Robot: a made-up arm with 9 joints.
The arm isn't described. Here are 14 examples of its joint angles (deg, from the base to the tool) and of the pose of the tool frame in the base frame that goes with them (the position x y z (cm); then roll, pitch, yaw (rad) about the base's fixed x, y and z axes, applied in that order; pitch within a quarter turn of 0, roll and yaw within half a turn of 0).
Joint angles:
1: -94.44 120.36 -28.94 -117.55 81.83 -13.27 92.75 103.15 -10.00
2: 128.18 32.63 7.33 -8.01 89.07 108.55 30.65 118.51 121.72
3: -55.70 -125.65 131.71 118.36 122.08 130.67 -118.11 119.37 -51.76
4: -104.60 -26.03 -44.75 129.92 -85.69 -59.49 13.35 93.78 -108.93
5: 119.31 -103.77 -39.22 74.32 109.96 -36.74 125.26 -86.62 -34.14
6: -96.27 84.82 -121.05 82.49 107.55 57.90 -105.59 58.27 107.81
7: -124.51 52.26 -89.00 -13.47 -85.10 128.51 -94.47 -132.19 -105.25
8: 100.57 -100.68 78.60 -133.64 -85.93 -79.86 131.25 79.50 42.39
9: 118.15 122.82 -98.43 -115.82 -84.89 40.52 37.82 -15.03 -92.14
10: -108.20 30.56 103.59 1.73 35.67 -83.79 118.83 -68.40 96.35
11: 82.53 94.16 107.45 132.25 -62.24 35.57 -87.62 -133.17 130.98
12: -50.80 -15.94 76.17 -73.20 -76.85 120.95 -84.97 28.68 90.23
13: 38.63 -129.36 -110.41 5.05 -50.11 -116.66 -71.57 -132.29 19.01
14: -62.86 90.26 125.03 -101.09 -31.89 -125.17 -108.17 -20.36 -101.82
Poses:
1: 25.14 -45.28 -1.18 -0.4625 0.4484 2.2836
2: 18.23 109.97 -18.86 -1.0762 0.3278 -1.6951
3: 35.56 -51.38 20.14 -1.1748 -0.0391 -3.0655
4: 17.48 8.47 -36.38 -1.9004 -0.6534 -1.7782
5: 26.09 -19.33 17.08 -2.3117 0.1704 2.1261
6: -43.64 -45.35 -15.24 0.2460 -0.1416 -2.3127
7: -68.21 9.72 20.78 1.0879 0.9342 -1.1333
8: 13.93 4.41 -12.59 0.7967 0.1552 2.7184
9: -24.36 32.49 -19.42 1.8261 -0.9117 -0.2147
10: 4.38 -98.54 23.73 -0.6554 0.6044 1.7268
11: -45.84 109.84 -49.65 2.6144 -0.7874 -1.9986
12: -4.09 -5.77 38.78 -0.1444 0.2424 2.6909
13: 39.82 11.26 102.82 2.8869 0.1588 2.9912
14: 30.72 -53.99 65.77 -0.0786 -0.3053 0.8069
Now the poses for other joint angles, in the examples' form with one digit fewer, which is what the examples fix.
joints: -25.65 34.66 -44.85 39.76 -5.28 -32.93 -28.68 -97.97 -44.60
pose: -21.8 -47.7 120.4 -2.075 0.483 -1.855
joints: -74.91 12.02 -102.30 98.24 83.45 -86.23 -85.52 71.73 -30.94
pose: 7.1 -88.4 28.1 -1.109 0.013 3.040
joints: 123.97 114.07 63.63 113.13 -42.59 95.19 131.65 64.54 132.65
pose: -38.6 38.5 -33.0 2.914 -0.565 -1.773
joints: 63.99 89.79 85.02 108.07 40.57 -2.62 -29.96 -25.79 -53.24
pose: 16.5 42.7 15.8 -1.734 0.466 -0.163
